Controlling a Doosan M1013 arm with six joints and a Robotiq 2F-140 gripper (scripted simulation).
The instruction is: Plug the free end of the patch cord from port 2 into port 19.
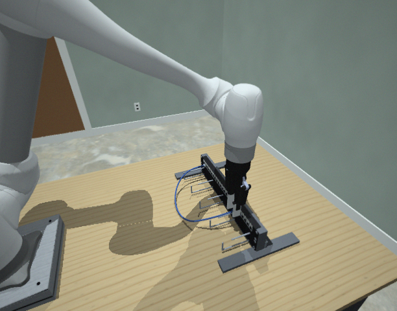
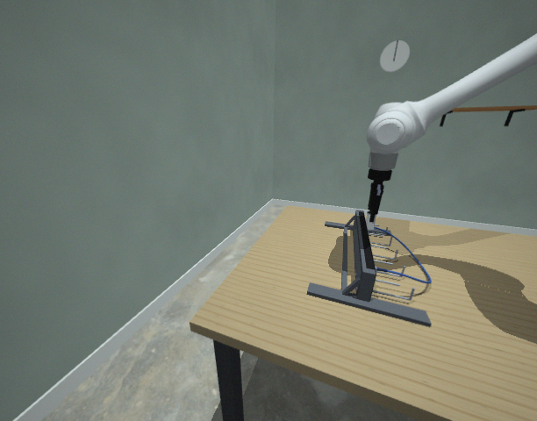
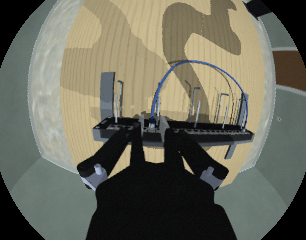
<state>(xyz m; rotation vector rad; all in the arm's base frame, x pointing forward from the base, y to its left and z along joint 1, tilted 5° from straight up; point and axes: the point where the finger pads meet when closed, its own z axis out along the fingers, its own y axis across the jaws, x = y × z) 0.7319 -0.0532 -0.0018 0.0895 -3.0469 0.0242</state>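
My gripper is now 30 mm above the cord plug and 10 mm short of it.
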